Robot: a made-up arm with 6 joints. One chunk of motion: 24 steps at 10 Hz.
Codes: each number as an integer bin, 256 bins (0 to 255) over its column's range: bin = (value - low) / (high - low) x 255, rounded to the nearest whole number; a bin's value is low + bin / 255 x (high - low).
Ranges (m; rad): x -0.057..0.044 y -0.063..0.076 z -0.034..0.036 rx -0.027..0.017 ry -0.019..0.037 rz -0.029..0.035
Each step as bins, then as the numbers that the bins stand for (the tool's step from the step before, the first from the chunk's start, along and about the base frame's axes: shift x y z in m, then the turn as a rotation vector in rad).
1 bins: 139 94 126 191 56 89
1 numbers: -0.00195 -0.01176 0.00059 0.00596 -0.00670 -0.00666
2 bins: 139 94 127 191 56 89
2 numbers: -0.00195 -0.01176 0.00086 0.00596 -0.00670 -0.00666
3 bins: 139 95 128 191 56 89
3 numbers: -0.00195 -0.01122 0.00114 0.00596 -0.00670 -0.00666
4 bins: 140 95 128 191 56 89
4 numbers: -0.00155 -0.01122 0.00114 0.00596 -0.00670 -0.00666
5 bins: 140 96 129 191 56 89
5 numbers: -0.00155 -0.01067 0.00141 0.00596 -0.00670 -0.00666
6 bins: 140 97 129 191 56 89
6 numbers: -0.00155 -0.01013 0.00141 0.00596 -0.00670 -0.00666
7 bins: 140 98 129 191 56 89
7 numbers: -0.00155 -0.00958 0.00141 0.00596 -0.00670 -0.00666
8 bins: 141 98 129 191 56 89
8 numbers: -0.00115 -0.00958 0.00141 0.00596 -0.00670 -0.00666
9 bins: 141 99 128 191 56 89
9 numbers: -0.00115 -0.00904 0.00114 0.00596 -0.00670 -0.00666
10 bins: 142 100 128 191 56 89
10 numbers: -0.00076 -0.00849 0.00114 0.00596 -0.00670 -0.00666
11 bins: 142 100 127 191 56 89
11 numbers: -0.00076 -0.00849 0.00086 0.00596 -0.00670 -0.00666
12 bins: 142 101 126 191 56 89
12 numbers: -0.00076 -0.00795 0.00059 0.00596 -0.00670 -0.00666
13 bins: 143 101 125 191 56 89
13 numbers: -0.00036 -0.00795 0.00031 0.00596 -0.00670 -0.00666
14 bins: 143 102 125 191 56 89
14 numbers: -0.00036 -0.00740 0.00031 0.00596 -0.00670 -0.00666
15 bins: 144 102 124 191 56 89
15 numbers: 0.00004 -0.00740 0.00004 0.00596 -0.00670 -0.00666
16 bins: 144 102 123 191 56 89
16 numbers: 0.00004 -0.00740 -0.00024 0.00596 -0.00670 -0.00666
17 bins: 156 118 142 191 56 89
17 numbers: 0.00479 0.00132 0.00498 0.00596 -0.00670 -0.00666
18 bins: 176 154 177 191 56 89
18 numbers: 0.01271 0.02095 0.01459 0.00596 -0.00670 -0.00666
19 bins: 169 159 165 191 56 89
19 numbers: 0.00994 0.02367 0.01129 0.00596 -0.00670 -0.00666
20 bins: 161 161 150 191 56 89
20 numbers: 0.00677 0.02476 0.00718 0.00596 -0.00670 -0.00666
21 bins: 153 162 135 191 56 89
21 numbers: 0.00360 0.02531 0.00306 0.00596 -0.00670 -0.00666
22 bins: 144 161 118 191 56 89
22 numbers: 0.00004 0.02476 -0.00161 0.00596 -0.00670 -0.00666
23 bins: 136 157 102 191 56 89
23 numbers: -0.00313 0.02258 -0.00600 0.00596 -0.00670 -0.00666
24 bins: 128 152 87 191 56 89
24 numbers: -0.00630 0.01985 -0.01012 0.00596 -0.00670 -0.00666
